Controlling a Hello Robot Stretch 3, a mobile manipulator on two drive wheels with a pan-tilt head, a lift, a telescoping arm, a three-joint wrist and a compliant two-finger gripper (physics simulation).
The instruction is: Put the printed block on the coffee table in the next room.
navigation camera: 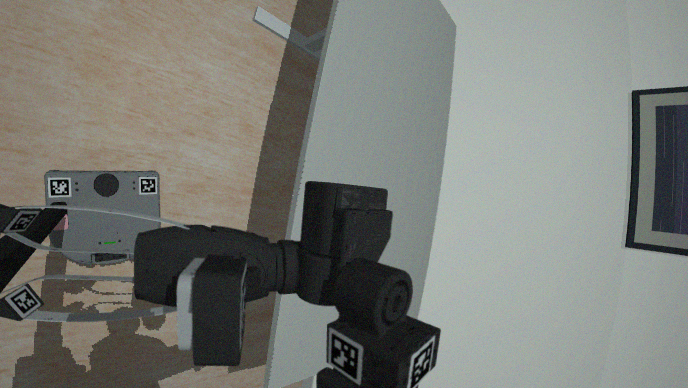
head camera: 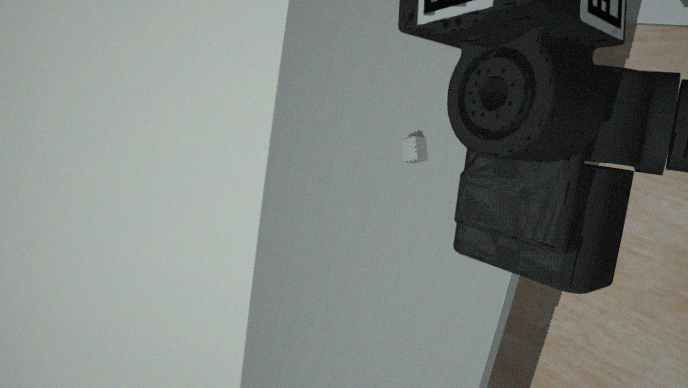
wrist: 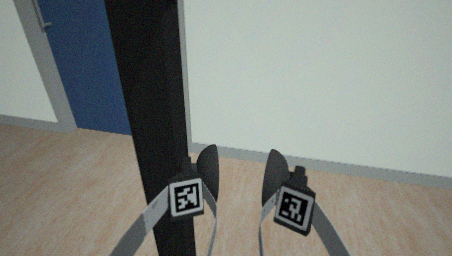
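Pixels of known places: gripper, fingertip midpoint: (wrist: 241,165); robot's base at its link origin: (navigation camera: 106,183).
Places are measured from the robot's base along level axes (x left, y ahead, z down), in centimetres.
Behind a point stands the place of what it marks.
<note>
A small whitish block (head camera: 414,149) @(x -59.2, y -1.3, z -74.9 cm), which looks like the printed block, sits on a grey table top (head camera: 340,260) @(x -81.8, y 22.0, z -72.0 cm) (navigation camera: 385,100) @(x -71.7, y 29.8, z -72.0 cm) in the head view, a little left of my wrist. In the navigation view my arm covers that part of the table and the block does not show. My gripper (wrist: 241,165) @(x 10.7, y -0.1, z -97.2 cm) is open and empty, with a gap between its two dark fingertips. It points back over my base, away from the table, and my wrist hangs over the table's edge. The coffee table cannot be made out in these views.
My base (navigation camera: 107,215) @(x 0.1, y -9.7, z -16.0 cm) stands on the wood floor beside the table. A table leg foot (navigation camera: 272,22) sticks out on the floor. A wall (head camera: 125,175) @(x -121.7, y 7.2, z -106.5 cm) rises behind the table, with a framed picture (navigation camera: 642,170) @(x -120.1, y 11.3, z -145.0 cm). My black mast (wrist: 150,100) @(x 11.6, y -6.7, z -102.0 cm) and a blue door (wrist: 85,65) @(x 165.1, y -104.5, z -56.9 cm) show in the wrist view.
</note>
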